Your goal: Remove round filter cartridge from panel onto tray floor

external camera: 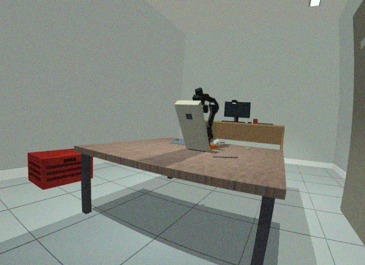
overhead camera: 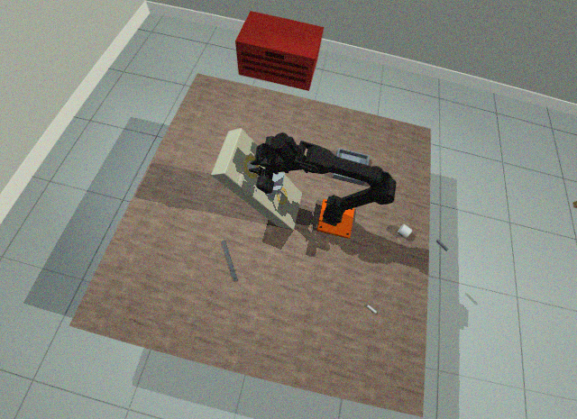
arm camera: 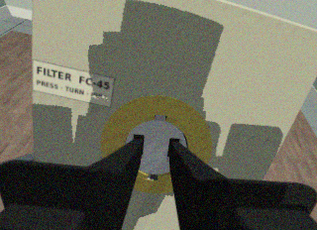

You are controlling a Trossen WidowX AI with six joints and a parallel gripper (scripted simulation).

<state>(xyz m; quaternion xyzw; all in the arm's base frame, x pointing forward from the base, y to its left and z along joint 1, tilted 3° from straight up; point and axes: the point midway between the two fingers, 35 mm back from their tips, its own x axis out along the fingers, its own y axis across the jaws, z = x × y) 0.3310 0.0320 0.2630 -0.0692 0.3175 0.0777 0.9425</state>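
Now: the round grey filter cartridge 1 cm ahead of my gripper tip and 1 cm below it. From my gripper tip the other things lie so: small pale shelf 9 cm behind, 1 cm to the right, 10 cm below; then grey tray 37 cm behind, 32 cm to the right, 27 cm below; then small pin 60 cm behind, 26 cm to the left, 28 cm below.
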